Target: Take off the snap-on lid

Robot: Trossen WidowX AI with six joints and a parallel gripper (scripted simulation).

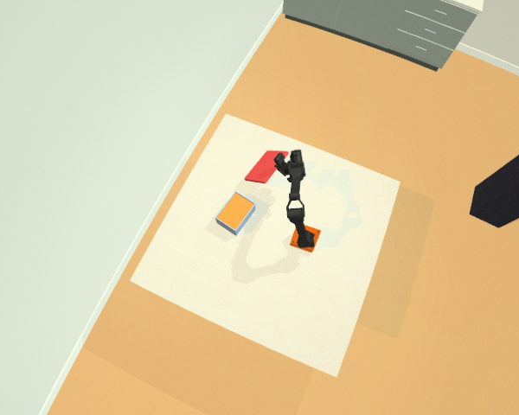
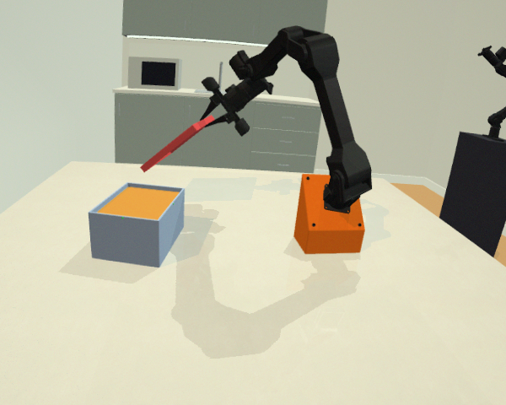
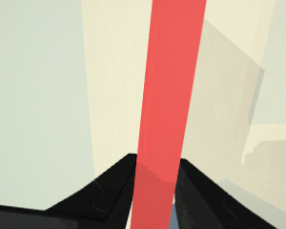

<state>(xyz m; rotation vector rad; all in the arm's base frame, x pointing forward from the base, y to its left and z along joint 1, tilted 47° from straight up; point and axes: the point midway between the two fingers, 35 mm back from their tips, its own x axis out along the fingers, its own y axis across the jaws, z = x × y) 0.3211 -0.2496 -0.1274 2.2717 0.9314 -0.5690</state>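
My gripper tip is now 60 mm short of the red lid, 50 mm above it and 10 mm to the left of it. The rest, counted from my gripper tip: storage box 300 mm to the left, 180 mm below, 110 mm ahead.
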